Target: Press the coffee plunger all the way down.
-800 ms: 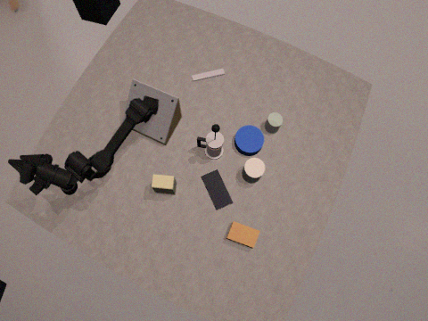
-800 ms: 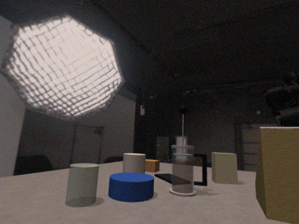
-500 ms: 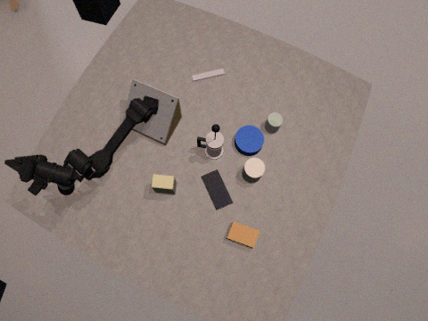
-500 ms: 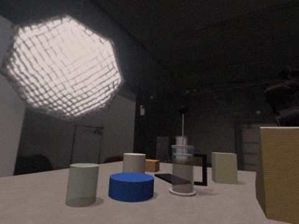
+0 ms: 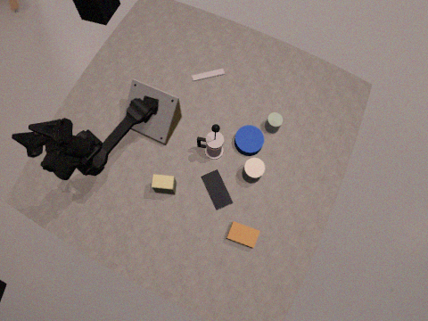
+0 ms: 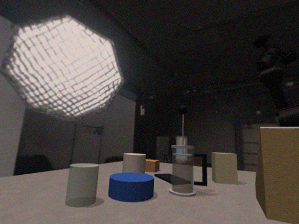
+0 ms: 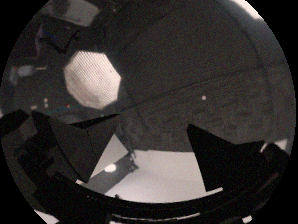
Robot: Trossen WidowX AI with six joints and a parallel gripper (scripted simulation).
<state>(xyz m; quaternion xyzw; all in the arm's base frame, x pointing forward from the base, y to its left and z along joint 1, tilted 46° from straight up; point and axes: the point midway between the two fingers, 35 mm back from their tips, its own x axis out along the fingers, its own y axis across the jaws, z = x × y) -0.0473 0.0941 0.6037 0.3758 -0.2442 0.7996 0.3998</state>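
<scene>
Now: the coffee press 38 cm ahead of my gripper tip, 32 cm to the left of it and 52 cm below it. Round my gripper tip: white cylinder (58 cm ahead, 29 cm to the left, 60 cm below); dark flat slab (47 cm ahead, 17 cm to the left, 64 cm below); yellow block (27 cm ahead, 11 cm to the left, 59 cm below).
</scene>
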